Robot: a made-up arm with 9 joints. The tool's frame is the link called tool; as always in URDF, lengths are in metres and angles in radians.
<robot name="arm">
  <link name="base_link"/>
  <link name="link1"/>
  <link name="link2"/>
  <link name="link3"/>
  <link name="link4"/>
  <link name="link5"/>
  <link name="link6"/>
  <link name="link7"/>
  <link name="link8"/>
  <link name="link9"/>
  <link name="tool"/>
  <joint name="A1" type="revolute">
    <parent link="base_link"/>
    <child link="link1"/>
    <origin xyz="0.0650 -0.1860 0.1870" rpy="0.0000 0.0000 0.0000"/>
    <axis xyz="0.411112 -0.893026 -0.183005"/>
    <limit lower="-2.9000" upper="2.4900"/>
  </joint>
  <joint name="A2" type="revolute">
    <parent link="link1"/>
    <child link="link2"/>
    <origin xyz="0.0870 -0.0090 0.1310" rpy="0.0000 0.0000 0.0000"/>
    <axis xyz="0 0 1"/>
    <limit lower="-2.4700" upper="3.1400"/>
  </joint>
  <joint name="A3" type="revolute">
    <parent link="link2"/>
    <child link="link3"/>
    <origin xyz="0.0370 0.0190 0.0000" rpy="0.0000 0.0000 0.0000"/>
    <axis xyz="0 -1 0"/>
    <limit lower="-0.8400" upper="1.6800"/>
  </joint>
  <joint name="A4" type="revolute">
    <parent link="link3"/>
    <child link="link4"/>
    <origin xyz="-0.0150 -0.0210 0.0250" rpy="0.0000 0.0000 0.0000"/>
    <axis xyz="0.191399 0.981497 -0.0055"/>
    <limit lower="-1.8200" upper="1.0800"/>
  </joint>
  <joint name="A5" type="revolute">
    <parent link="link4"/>
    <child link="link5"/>
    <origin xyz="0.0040 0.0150 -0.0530" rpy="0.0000 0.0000 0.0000"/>
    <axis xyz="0 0 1"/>
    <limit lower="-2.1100" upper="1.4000"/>
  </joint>
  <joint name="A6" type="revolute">
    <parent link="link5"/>
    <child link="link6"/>
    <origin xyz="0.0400 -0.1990 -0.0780" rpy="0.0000 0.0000 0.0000"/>
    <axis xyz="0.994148 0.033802 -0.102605"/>
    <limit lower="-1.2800" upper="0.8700"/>
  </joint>
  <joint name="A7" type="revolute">
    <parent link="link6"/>
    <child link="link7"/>
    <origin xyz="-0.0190 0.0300 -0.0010" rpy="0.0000 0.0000 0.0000"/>
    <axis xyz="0 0 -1"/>
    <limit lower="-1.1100" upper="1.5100"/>
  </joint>
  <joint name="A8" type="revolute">
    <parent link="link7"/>
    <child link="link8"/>
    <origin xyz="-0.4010 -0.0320 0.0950" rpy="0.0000 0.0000 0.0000"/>
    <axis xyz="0 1 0"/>
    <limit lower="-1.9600" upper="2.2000"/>
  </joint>
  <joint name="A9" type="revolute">
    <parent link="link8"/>
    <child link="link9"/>
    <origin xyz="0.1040 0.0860 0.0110" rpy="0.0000 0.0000 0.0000"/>
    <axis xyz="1 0 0"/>
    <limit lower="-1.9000" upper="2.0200"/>
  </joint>
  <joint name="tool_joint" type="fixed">
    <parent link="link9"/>
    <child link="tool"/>
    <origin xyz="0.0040 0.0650 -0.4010" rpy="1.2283 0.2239 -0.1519"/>
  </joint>
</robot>
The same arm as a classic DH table. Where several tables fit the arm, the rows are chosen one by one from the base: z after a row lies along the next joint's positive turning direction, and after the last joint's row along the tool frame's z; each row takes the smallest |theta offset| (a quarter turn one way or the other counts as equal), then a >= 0, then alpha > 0; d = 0 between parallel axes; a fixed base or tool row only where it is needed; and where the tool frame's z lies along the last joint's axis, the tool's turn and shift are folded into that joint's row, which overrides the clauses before.
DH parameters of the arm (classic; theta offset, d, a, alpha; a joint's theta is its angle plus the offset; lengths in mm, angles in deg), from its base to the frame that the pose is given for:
base (fixed): 24.72 223.5 -18.7 100.54
A1: 0.00 244.8 75.3 -100.54
A2: -24.72 139.3 37.0 90.00
A3: 88.35 -78.5 24.6 168.96
A4: 88.38 -66.6 1.1 90.32
A5: -77.02 -127.5 200.2 -95.89
A6: 0.00 15.3 -30.6 -84.11
A7: -88.05 -92.1 -401.0 90.00
A8: -90.00 54.0 11.0 -90.00
A9: -19.16 94.7 -357.4 -93.95
tool (fixed): -104.96 -193.5 0.0 0.00
Joint limits (deg, base to tool): -166.16..142.67 -141.52..179.91 -48.13..96.26 -104.28..61.88 -120.89..80.21 -73.34..49.85 -63.60..86.52 -112.30..126.05 -108.86..115.74

